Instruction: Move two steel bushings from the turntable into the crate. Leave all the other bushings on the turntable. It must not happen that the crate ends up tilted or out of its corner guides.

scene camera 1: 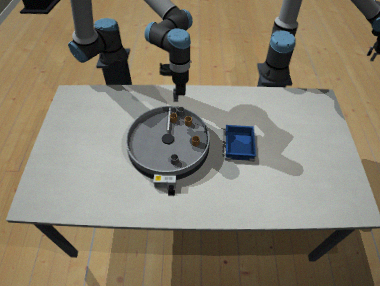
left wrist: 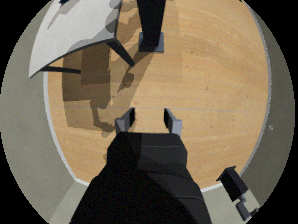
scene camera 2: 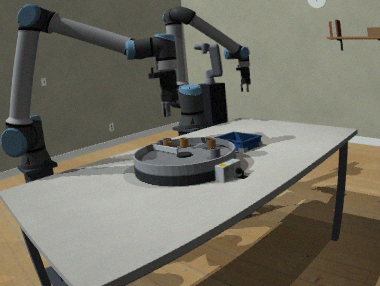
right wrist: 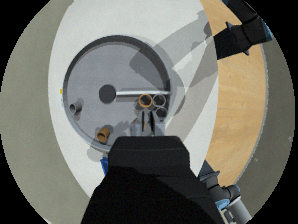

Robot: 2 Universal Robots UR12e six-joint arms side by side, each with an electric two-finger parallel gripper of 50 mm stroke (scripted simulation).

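Blue crate [scene camera 1: 238, 138], 158 cm from the lens.
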